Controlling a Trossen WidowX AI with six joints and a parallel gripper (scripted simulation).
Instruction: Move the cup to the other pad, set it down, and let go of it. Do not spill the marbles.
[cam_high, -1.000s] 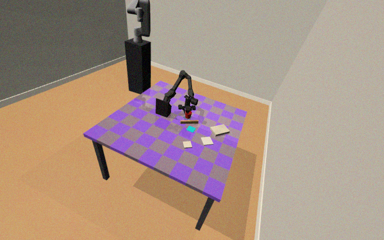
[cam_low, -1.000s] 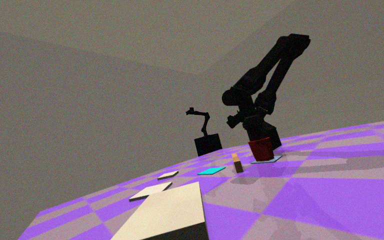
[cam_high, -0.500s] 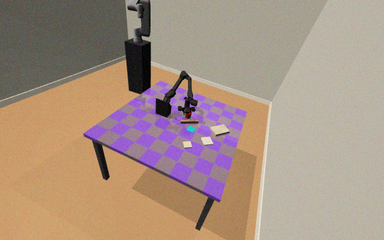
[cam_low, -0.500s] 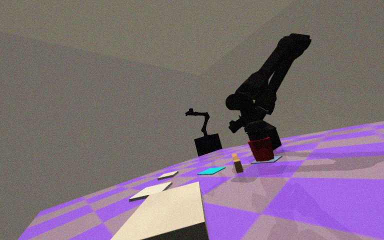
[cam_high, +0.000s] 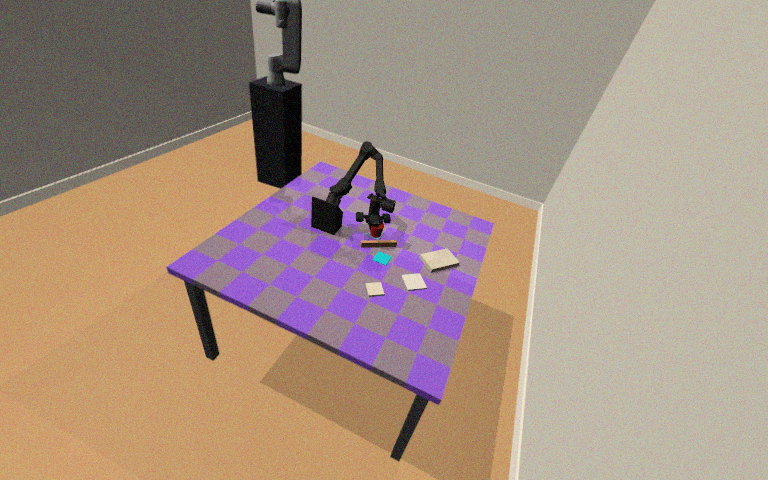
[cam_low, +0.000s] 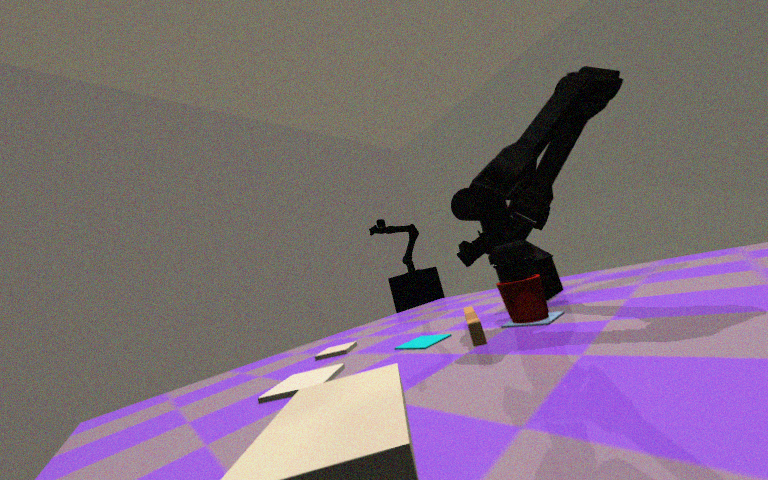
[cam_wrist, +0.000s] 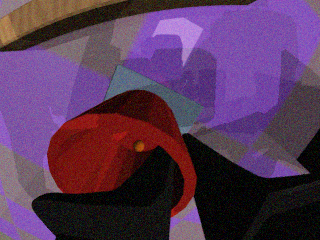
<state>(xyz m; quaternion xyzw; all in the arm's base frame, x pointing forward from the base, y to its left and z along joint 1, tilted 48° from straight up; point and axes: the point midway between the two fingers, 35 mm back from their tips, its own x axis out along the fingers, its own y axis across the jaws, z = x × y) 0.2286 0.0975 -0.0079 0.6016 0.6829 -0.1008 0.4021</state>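
Now: gripper tip 16 cm to the left of the teal pad, 12 cm short of it and 5 cm above it. Round my gripper tip: red cup: 3 cm ahead, 1 cm to the left; then small wooden block: 7 cm to the right, 7 cm ahead, 3 cm below.
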